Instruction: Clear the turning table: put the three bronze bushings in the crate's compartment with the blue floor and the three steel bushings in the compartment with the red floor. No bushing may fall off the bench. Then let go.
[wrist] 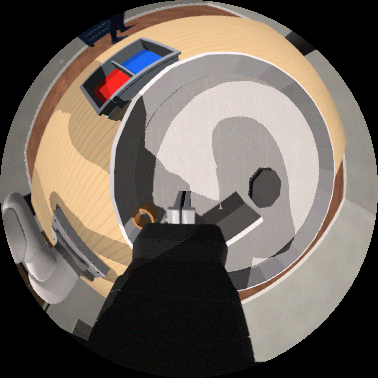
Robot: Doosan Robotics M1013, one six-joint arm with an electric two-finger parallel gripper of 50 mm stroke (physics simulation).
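Places are measured from the arm's base along level axes (x left, y ahead, z down), in millimetres.
Where they show: gripper, fingertip midpoint: [184,197]; arm's base, link origin: [71,254].
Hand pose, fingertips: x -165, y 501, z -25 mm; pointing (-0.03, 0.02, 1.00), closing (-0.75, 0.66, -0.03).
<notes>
Things, the pixels of their top centre, and the offset from my fingertips. "spot": a spot on its surface instead. Level surfaces: height alone.
- turning table, top centre: [267,189] dz -7, dx -87, dy +96 mm
- bronze bushing, top centre: [142,219] dz -24, dx +27, dy -54 mm
- crate, top centre: [119,64] dz +4, dx +269, dy +110 mm
- blue floor, surface height: dz +48 mm
- dark angled block, surface spot: [231,216] spot: dz -10, dx -68, dy +26 mm
- dark octagonal hub, top centre: [267,189] dz -7, dx -87, dy +96 mm
- wooden bench, surface height: dz +54 mm
My gripper [184,197] is shut at the lower middle of the wrist view, its fingertips together with no bushing visible between them. It is over the lower left part of the turning table [200,110], a round grey tray with a raised rim. A bronze bushing [150,209] shows just left of the fingers, near the rim. The gripper body hides what lies below; no steel bushing can be made out clearly. The crate [137,85] stands at the upper left, with a blue floor [142,61] and a red floor [114,84]; no bushing shows on either.
A dark angled block [231,216] stands on the turning table right of the fingers. A dark octagonal hub [265,187] is further right. A grey metal bracket [77,245] and a white arm part [47,275] are at the lower left, beside the wooden bench [60,150].
</notes>
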